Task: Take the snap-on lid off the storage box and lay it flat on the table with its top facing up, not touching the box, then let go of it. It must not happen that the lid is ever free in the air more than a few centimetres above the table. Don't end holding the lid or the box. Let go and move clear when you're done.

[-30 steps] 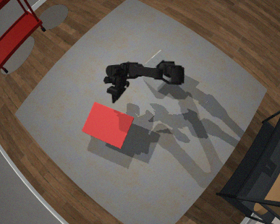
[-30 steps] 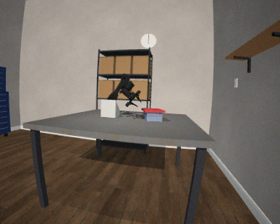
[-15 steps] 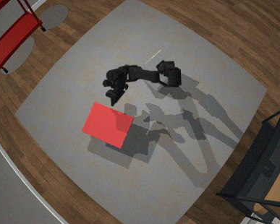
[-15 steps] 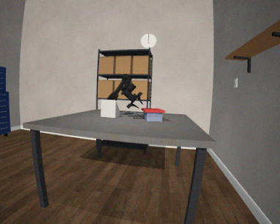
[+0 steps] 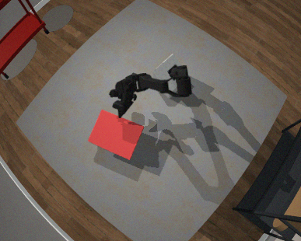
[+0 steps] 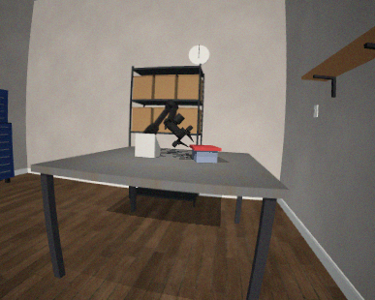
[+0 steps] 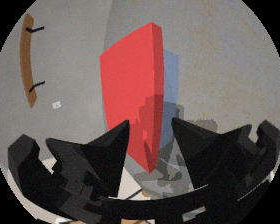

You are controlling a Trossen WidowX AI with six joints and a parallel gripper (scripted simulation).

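Right now my hand is 110 mm short of the red lid, 50 mm to the right of it and 40 mm above it. From my hand the other things lie so: storage box 110 mm ahead, 50 mm to the left, 80 mm below.
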